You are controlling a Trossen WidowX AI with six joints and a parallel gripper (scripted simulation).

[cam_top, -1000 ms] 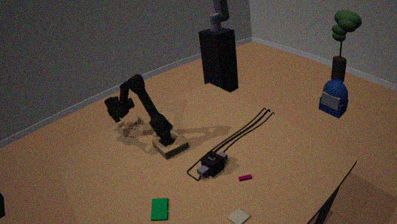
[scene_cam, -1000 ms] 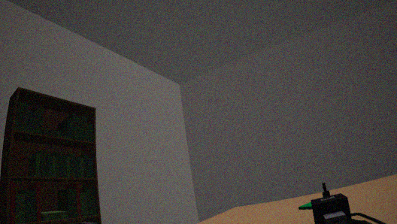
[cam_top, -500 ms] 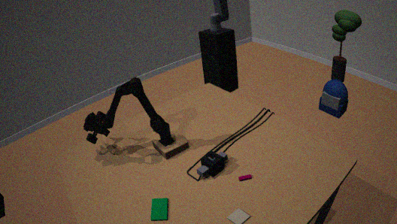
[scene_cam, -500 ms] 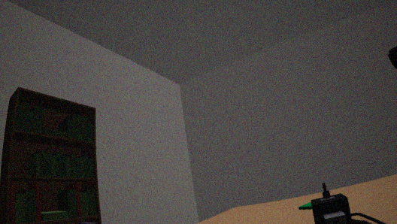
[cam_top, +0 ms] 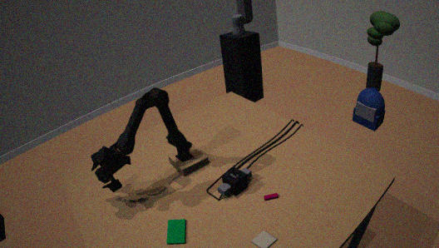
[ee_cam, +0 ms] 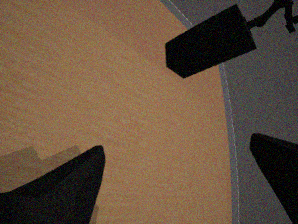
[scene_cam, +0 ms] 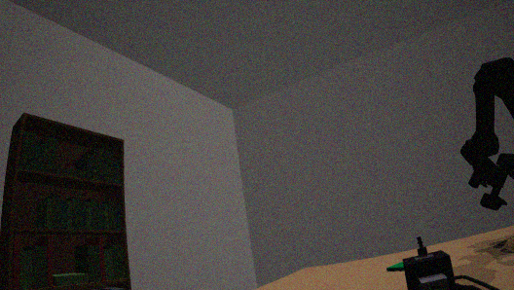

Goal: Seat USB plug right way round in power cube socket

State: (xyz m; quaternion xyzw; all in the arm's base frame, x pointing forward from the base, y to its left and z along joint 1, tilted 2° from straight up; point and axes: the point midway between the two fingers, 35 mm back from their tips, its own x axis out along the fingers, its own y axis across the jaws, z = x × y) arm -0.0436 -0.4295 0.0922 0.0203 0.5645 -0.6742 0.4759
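Right now the USB plug is 370 mm ahead of my gripper tip, 490 mm to the left of it and 40 mm below it. From my gripper tip the other things lie so: green block (390 mm ahead, 160 mm to the left, 130 mm below); then white tile (670 mm ahead, 360 mm to the left, 130 mm below); then magenta block (530 mm ahead, 550 mm to the left, 130 mm below).
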